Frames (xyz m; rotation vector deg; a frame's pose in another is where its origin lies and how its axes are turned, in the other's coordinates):
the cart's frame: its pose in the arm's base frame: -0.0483 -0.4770 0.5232 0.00 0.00 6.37
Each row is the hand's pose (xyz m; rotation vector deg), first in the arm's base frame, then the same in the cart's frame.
Working: the arm's base frame: its pose in the cart's frame: 0.1009 0.4687 -0.5232 0.00 0.00 -6.37

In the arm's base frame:
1: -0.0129 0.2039 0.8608 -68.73 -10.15 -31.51
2: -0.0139 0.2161 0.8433 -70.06 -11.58 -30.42
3: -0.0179 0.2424 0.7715 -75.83 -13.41 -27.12
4: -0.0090 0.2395 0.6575 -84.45 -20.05 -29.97
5: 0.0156 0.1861 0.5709 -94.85 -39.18 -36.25
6: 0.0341 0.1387 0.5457 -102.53 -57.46 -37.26
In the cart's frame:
1: 0.1107 0.6728 0.3376 -69.58 -6.35 -37.07
2: 0.1111 0.6850 0.3201 -70.99 -7.71 -35.94
3: 0.1100 0.7116 0.2483 -76.84 -9.22 -32.49
4: 0.1186 0.7077 0.1343 -85.91 -15.41 -35.06
5: 0.1371 0.6519 0.0477 -97.53 -34.08 -40.79
6: 0.1502 0.6028 0.0225 -106.30 -52.03 -41.18

